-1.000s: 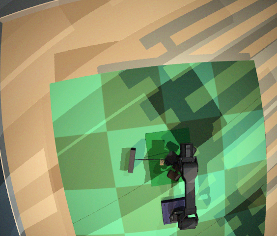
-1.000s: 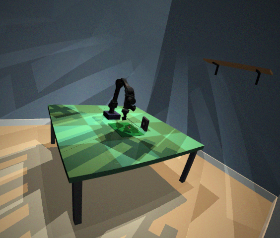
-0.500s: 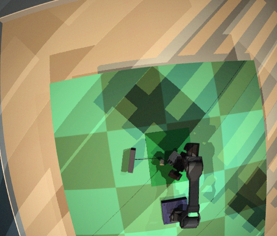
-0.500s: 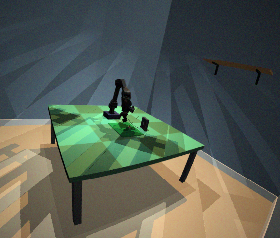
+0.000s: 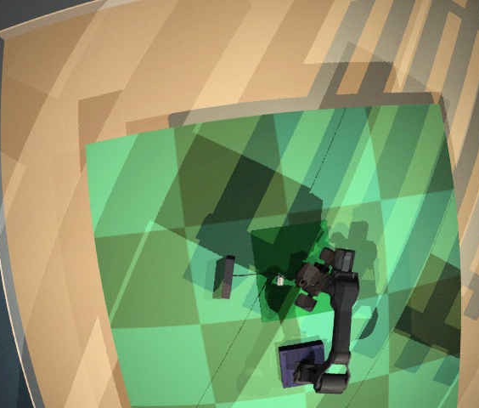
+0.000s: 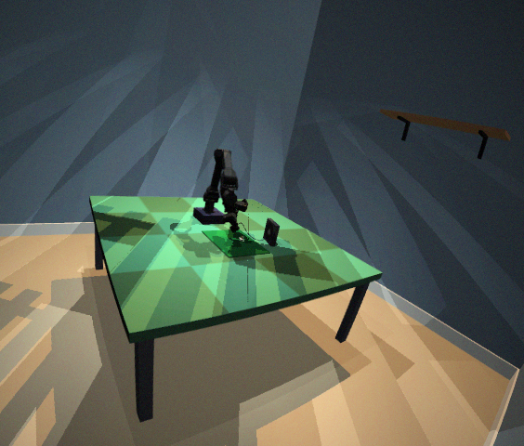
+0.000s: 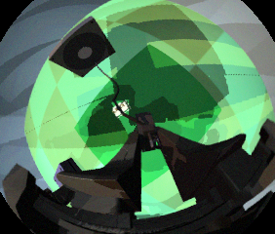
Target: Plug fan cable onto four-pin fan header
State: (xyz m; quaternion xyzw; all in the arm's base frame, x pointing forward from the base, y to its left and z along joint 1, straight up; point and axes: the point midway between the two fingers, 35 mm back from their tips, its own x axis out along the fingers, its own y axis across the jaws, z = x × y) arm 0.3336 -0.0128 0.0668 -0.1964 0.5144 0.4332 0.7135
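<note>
Now: gripper tip 10 mm to the right of the green board and 100 mm above it. Round my gripper tip: black fan: 10 mm ahead, 210 mm to the left, 30 mm below; white four-pin header: 20 mm behind, 60 mm to the left, 90 mm below; dark plug: 10 mm below.
</note>
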